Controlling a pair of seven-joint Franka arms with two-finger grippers.
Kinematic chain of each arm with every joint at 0, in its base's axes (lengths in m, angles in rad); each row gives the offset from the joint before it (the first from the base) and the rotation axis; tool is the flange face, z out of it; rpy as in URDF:
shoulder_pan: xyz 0 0 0.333 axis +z
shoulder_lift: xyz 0 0 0 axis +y
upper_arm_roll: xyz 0 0 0.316 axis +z
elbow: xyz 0.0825 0 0 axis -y
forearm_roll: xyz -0.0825 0 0.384 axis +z
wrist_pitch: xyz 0 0 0 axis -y
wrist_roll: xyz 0.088 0 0 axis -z
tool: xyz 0 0 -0.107 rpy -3.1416 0 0
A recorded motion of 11 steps. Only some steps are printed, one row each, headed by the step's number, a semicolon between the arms.
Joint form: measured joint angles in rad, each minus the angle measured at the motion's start. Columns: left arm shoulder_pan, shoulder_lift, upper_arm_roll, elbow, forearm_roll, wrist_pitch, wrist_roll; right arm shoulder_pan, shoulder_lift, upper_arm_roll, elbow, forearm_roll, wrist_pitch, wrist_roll.
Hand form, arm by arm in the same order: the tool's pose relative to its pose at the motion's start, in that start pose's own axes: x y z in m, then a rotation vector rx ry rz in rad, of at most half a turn. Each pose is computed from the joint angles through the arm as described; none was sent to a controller.
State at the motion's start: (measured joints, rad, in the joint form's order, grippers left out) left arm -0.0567 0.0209 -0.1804 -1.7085 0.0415 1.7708 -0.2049; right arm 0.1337 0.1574 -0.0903 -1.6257 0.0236 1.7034 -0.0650
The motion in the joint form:
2: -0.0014 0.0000 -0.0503 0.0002 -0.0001 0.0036 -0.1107; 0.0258 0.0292 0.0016 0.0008 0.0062 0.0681 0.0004
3: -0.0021 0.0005 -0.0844 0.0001 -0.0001 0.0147 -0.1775; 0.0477 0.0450 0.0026 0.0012 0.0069 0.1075 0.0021
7: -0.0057 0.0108 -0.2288 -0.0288 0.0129 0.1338 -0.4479; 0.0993 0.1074 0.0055 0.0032 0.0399 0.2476 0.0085
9: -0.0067 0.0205 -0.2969 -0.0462 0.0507 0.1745 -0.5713; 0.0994 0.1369 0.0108 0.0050 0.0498 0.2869 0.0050
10: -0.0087 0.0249 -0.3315 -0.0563 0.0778 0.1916 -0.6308; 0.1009 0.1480 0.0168 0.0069 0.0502 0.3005 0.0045
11: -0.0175 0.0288 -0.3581 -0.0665 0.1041 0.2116 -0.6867; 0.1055 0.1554 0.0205 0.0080 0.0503 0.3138 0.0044
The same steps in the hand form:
2: -0.0059 0.0288 -0.0016 -0.0048 0.0048 -0.0592; 0.0145 -0.0168 0.0110 -0.0005 0.0396 -0.0255
3: -0.0098 0.0483 -0.0032 -0.0111 0.0153 -0.0913; 0.0222 -0.0309 0.0168 -0.0034 0.0632 -0.0462
7: -0.0282 0.1312 0.0010 -0.0600 0.0883 -0.2098; 0.0477 -0.0682 0.0413 0.0200 0.1427 -0.0837
9: -0.0412 0.1665 0.0083 -0.0580 0.1138 -0.2521; 0.0568 -0.0723 0.0553 0.0274 0.1543 -0.0879
10: -0.0495 0.1843 0.0124 -0.0509 0.1287 -0.2655; 0.0599 -0.0770 0.0602 0.0284 0.1584 -0.0950
11: -0.0581 0.2016 0.0160 -0.0478 0.1467 -0.2760; 0.0622 -0.0823 0.0632 0.0289 0.1650 -0.1028

